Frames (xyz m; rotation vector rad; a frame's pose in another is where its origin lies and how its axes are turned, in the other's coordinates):
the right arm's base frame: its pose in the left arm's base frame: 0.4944 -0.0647 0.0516 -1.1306 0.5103 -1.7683
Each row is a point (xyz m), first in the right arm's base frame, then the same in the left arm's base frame.
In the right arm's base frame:
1: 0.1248 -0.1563 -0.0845
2: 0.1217 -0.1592 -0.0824
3: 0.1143 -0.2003 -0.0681
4: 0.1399 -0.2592 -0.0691
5: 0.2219 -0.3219 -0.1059
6: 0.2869 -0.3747 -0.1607
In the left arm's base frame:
1: 0.3290 -0.1117 0.1842
2: 0.3298 -0.1074 0.1859
3: 0.3230 -0.0797 0.2196
4: 0.2901 -0.0746 0.2745
5: 0.2171 -0.1217 0.3413
6: 0.1356 -0.1611 0.3841

